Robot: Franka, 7 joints.
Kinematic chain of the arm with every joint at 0, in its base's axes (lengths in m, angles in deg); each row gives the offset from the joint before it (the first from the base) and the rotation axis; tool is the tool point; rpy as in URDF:
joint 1: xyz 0 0 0.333 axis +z
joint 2: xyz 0 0 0 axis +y
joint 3: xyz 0 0 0.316 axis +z
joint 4: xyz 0.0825 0 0 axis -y
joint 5: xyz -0.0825 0 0.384 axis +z
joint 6: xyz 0 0 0 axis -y
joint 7: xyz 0.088 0 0 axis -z
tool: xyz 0 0 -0.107 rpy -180 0 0
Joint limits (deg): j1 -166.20..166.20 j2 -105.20..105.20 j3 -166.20..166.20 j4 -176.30..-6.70 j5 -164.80..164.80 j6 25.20..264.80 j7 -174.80..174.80
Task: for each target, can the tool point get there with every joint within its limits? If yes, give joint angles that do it. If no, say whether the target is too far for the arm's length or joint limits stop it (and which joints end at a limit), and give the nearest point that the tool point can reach.
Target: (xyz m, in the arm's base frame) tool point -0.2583 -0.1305 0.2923
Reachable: yes | joints 85.63 26.92 121.63 -152.19 -15.90 83.65 -108.37
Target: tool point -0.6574 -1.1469 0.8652
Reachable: no: too far | nearest point -0.3958 -0.6904 0.6534 | short by 0.567 m
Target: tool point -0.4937 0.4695 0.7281
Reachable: yes | joints 96.09 36.45 56.40 -65.35 112.76 94.65 -92.85
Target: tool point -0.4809 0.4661 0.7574
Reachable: yes | joints -30.06 -51.93 72.90 -25.15 119.70 72.84 33.39
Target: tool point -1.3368 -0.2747 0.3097
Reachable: no: too far | nearest point -0.8402 -0.1727 0.3184 | short by 0.507 m
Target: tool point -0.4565 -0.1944 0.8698
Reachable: yes | joints -33.69 16.78 -140.83 -85.71 -90.91 165.94 142.64
